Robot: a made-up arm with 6 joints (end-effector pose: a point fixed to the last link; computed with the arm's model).
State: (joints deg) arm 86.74 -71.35 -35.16 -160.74 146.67 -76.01
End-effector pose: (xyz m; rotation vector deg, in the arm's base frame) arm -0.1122 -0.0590 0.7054 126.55 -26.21 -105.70
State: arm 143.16 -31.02 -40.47 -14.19 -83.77 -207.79
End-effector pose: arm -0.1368 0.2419 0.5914 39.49 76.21 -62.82
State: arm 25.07 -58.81 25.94 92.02 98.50 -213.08
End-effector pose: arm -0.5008 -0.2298 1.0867 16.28 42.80 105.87
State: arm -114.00 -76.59 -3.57 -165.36 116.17 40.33
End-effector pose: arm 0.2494 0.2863 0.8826 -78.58 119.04 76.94
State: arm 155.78 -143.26 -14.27 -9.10 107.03 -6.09
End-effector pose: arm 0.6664 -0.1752 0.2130 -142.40 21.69 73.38
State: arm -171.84 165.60 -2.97 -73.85 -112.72 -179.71
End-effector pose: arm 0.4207 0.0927 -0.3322 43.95 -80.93 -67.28
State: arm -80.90 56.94 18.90 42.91 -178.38 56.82
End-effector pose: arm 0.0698 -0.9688 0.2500 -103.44 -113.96 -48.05
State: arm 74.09 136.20 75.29 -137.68 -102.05 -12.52
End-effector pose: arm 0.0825 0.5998 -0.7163 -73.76 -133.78 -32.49
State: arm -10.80 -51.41 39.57 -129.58 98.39 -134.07
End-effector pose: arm -0.3463 0.1407 1.1403 -36.56 30.48 -54.67
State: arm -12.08 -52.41 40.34 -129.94 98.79 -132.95
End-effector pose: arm -0.3664 0.1540 1.1347 -36.59 30.01 -55.72
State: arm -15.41 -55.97 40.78 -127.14 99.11 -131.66
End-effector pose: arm -0.4127 0.1858 1.1092 -34.81 29.35 -62.36
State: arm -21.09 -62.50 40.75 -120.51 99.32 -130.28
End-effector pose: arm -0.4806 0.2480 1.0543 -30.21 28.40 -75.40
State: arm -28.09 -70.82 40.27 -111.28 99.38 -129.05
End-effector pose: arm -0.5450 0.3383 0.9716 -22.67 26.87 -91.98
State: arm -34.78 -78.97 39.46 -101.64 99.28 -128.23
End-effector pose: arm -0.5841 0.4340 0.8784 -13.46 24.70 -107.76
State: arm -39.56 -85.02 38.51 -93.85 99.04 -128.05
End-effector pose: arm -0.5979 0.5039 0.8029 -5.19 22.49 -119.17
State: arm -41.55 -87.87 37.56 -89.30 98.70 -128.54
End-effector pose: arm -0.6003 0.5302 0.7674 -0.40 21.36 -124.87
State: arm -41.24 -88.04 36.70 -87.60 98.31 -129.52
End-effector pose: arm -0.6008 0.5203 0.7684 0.81 21.48 -126.17
